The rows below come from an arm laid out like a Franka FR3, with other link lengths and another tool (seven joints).
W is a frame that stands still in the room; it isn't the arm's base.
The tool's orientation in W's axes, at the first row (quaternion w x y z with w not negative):
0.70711, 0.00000, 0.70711, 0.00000
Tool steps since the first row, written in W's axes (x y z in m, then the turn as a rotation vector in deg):
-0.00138, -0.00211, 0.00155, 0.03, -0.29, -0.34
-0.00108, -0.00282, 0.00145, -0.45, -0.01, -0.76
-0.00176, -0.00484, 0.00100, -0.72, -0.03, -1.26
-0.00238, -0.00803, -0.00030, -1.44, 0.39, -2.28
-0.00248, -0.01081, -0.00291, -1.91, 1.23, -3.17
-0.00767, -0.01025, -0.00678, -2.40, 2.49, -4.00
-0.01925, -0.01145, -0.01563, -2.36, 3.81, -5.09
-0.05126, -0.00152, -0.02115, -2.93, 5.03, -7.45
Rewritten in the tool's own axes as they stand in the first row. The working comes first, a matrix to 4 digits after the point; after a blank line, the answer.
The tool's axes in the first row as the columns of a matrix, in W's axes (used below as rounded here):
0.0000, 0.0000, 1.0000
0.0000, 1.0000, 0.0000
-1.0000, 0.0000, 0.0000

-0.00155, -0.00211, -0.00138, 0.34, -0.29, 0.03
-0.00145, -0.00282, -0.00108, 0.76, -0.01, -0.45
-0.00100, -0.00484, -0.00176, 1.26, -0.03, -0.72
0.00030, -0.00803, -0.00238, 2.28, 0.39, -1.44
0.00291, -0.01081, -0.00248, 3.17, 1.23, -1.91
0.00678, -0.01025, -0.00767, 4.00, 2.49, -2.40
0.01563, -0.01145, -0.01925, 5.09, 3.81, -2.36
0.02115, -0.00152, -0.05126, 7.45, 5.03, -2.93

